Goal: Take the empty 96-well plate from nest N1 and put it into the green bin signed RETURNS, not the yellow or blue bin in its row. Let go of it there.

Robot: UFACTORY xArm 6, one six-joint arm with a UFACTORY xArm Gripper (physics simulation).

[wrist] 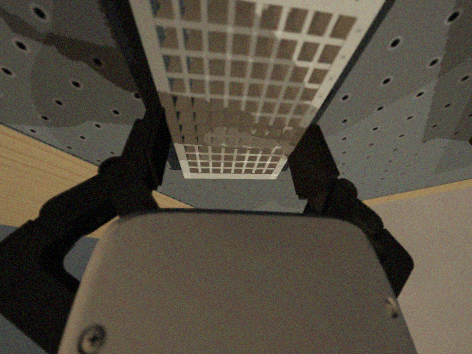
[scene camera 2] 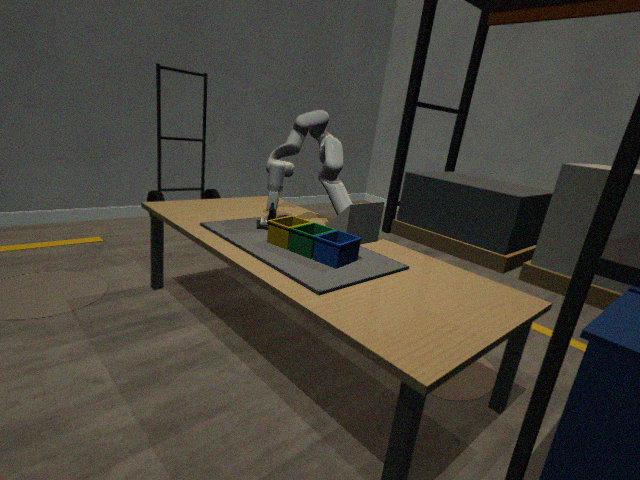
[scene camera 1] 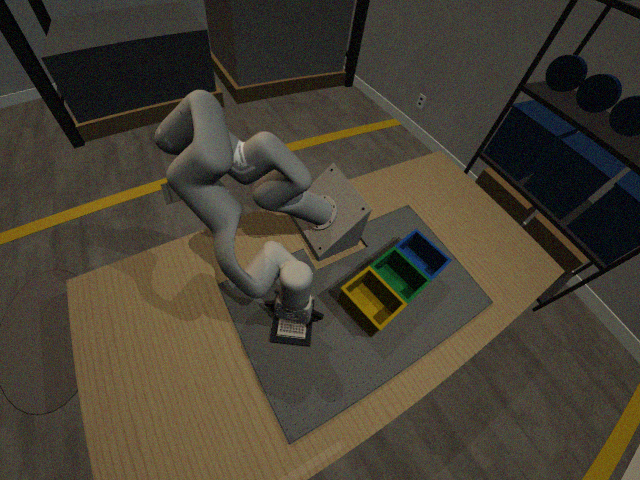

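Seen in the pictures: gripper, fingertip midpoint: (wrist: 237, 129) (scene camera 1: 293, 319); arm's base, origin of the base link: (scene camera 2: 348, 218) (scene camera 1: 322, 213).
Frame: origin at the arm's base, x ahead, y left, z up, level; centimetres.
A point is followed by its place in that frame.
The white 96-well plate (scene camera 1: 292, 329) {x 28.5, y -29.9, z -7.0 cm} (wrist: 250, 65) {x 22.8, y -25.4, z -6.0 cm} lies level in the dark nest (scene camera 1: 291, 341) (scene camera 2: 261, 223) on the grey mat; whether it is slightly raised I cannot tell. My gripper (scene camera 1: 293, 313) {x 26.1, y -28.1, z -6.6 cm} (scene camera 2: 271, 212) {x 26.1, y -28.1, z -6.6 cm} (wrist: 237, 129) {x 26.1, y -28.1, z -6.6 cm} points down over it and is shut on the plate, one black finger against each long side. The fingertips are partly hidden in the scene views. The green bin (scene camera 1: 419, 290) {x 41.8, y 8.5, z 0.9 cm} (scene camera 2: 301, 244) {x 41.8, y 8.8, z -4.4 cm} stands in the middle of the row, its inside empty. Its RETURNS sign does not show legibly.
The yellow bin (scene camera 1: 360, 310) {x 36.3, y -11.7, z 0.7 cm} (scene camera 2: 278, 237) {x 43.1, y -4.0, z -5.1 cm} is the row's nearest to my gripper, and the blue bin (scene camera 1: 440, 269) {x 40.5, y 20.7, z 0.9 cm} (scene camera 2: 336, 253) {x 40.1, y 26.1, z -2.9 cm} is at the far end. The arm's grey base block (scene camera 1: 342, 222) {x 8.7, y 2.1, z 2.9 cm} (scene camera 2: 365, 219) {x 0.8, y 10.5, z 2.3 cm} stands behind the row. The mat (scene camera 1: 330, 382) {x 47.3, y -28.8, z -9.0 cm} (scene camera 2: 330, 281) {x 51.3, y 33.8, z -9.1 cm} lies on the wooden table (scene camera 1: 170, 392) {x 25.5, y -68.5, z -10.4 cm} (scene camera 2: 413, 310) {x 42.2, y 62.8, z -10.4 cm}.
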